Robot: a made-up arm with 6 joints. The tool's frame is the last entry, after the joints. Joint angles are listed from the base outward. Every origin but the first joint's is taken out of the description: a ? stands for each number. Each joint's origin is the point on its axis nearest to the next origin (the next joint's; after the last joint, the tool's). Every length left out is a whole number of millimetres.
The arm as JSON. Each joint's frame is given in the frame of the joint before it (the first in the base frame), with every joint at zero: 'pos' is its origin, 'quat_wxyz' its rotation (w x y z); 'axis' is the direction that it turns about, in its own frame. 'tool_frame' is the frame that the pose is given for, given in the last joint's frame.
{
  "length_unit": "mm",
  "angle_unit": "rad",
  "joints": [
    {
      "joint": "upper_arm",
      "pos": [
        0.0,
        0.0,
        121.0
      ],
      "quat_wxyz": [
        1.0,
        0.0,
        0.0,
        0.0
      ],
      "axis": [
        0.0,
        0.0,
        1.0
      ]
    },
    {
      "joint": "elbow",
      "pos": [
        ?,
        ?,
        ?
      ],
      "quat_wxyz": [
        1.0,
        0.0,
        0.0,
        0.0
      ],
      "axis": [
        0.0,
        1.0,
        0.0
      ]
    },
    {
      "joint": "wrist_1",
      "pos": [
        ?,
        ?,
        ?
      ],
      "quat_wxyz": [
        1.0,
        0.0,
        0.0,
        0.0
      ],
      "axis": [
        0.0,
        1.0,
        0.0
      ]
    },
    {
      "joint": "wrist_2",
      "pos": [
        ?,
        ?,
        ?
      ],
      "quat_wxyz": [
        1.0,
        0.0,
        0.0,
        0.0
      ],
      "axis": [
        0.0,
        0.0,
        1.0
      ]
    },
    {
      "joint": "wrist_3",
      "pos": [
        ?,
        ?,
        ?
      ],
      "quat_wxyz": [
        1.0,
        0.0,
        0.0,
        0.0
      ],
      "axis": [
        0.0,
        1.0,
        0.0
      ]
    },
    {
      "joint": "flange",
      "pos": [
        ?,
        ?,
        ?
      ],
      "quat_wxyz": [
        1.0,
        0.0,
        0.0,
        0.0
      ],
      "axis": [
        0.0,
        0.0,
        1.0
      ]
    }
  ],
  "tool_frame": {
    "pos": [
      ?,
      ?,
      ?
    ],
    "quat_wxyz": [
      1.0,
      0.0,
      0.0,
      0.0
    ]
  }
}
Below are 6 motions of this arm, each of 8 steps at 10 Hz.
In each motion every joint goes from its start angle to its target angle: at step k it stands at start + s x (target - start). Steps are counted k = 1, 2, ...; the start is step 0. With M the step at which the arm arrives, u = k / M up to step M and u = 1 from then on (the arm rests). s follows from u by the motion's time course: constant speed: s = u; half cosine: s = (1 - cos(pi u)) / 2; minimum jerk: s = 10 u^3 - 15 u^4 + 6 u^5.
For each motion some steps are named. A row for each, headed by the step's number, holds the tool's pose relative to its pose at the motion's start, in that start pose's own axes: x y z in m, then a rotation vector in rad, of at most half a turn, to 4 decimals.
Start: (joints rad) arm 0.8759 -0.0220 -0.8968 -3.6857 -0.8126 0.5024
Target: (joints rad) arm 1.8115 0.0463 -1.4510 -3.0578 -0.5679 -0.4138
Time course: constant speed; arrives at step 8
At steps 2, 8:
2: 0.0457 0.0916 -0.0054 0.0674 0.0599 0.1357
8: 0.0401 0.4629 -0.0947 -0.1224 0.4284 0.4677

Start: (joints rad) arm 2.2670 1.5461 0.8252 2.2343 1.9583 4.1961
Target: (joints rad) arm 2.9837 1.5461 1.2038 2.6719 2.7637 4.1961
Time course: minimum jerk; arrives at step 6
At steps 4, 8:
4: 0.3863 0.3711 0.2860 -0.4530 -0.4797 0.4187
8: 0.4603 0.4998 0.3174 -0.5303 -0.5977 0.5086

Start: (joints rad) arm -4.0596 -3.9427 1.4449 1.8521 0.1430 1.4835
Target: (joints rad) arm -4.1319 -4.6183 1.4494 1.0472 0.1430 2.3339
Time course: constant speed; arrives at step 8
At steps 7, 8:
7: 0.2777 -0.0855 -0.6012 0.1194 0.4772 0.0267
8: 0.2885 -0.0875 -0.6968 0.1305 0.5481 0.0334

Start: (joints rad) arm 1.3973 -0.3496 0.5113 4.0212 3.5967 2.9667
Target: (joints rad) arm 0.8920 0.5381 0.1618 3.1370 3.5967 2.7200
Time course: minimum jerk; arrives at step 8
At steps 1, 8:
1: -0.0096 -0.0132 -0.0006 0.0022 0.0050 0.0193
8: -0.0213 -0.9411 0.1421 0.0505 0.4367 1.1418

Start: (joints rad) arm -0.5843 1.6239 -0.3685 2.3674 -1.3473 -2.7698
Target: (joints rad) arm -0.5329 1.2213 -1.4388 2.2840 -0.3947 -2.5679
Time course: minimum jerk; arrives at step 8
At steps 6, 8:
6: -0.1895 -0.6344 -0.8521 -0.1864 -1.8458 0.9353
8: -0.1206 -0.7070 -0.9326 -0.1599 -2.0642 1.0217

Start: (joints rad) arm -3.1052 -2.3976 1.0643 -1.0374 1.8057 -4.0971
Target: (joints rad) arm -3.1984 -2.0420 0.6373 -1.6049 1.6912 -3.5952
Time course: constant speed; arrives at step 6
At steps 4, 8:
4: 0.1474 0.1161 -0.0662 -0.3759 -0.1651 0.4305
8: 0.2253 0.1492 -0.1036 -0.5848 -0.2051 0.6362

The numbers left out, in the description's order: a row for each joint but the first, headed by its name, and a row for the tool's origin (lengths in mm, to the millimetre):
elbow: 0.0 34.0 0.0
wrist_1: 0.0 0.0 879.0
wrist_2: 0.0 0.0 475.0
wrist_3: 0.0 0.0 0.0
flange: 0.0 0.0 188.0
tool: 0.0 0.0 0.0

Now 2 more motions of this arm.
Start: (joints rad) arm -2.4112 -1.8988 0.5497 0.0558 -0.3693 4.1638
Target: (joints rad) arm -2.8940 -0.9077 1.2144 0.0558 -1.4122 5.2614
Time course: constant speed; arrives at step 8
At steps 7, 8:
7: -0.8130 0.7965 -0.8636 -0.5266 -0.4218 0.8193
8: -0.8116 0.8625 -1.0426 -0.6322 -0.4475 0.9034

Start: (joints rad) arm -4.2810 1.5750 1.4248 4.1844 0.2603 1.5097
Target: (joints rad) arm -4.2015 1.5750 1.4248 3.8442 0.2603 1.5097
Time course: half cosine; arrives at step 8
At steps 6, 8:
6: -0.0498 0.0571 -0.0163 -0.0015 -0.0981 -0.3440
8: -0.0578 0.0676 -0.0194 -0.0016 -0.1152 -0.4029

